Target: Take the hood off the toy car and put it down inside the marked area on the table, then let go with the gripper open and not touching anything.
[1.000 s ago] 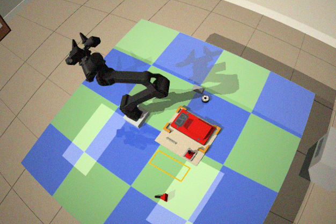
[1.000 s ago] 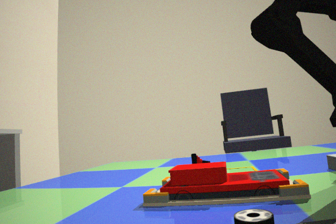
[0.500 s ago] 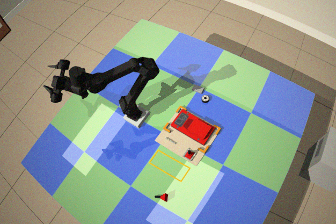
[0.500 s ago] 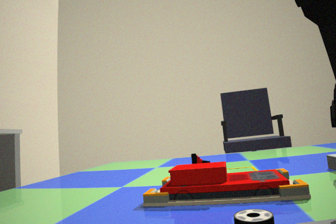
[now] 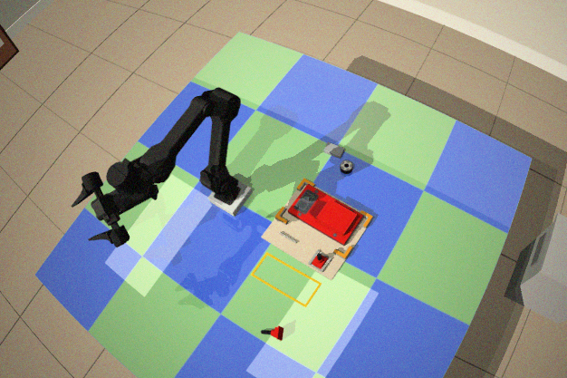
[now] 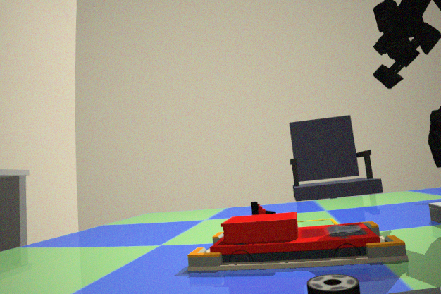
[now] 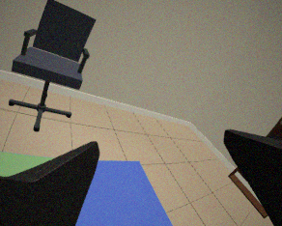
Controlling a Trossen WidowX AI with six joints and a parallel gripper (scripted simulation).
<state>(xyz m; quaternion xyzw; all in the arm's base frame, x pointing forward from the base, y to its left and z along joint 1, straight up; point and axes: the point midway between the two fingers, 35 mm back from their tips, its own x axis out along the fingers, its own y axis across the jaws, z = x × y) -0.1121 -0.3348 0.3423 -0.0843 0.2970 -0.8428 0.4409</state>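
My gripper tip is now 47 cm short of the red hood, 43 cm to the right of it and 33 cm above it. The rest, counted from my gripper tip: black peg (48 cm ahead, 33 cm below, 30 cm to the left); black-and-white wheel (61 cm to the left, 42 cm ahead, 36 cm below); beige base plate (44 cm ahead, 40 cm to the left, 36 cm below).
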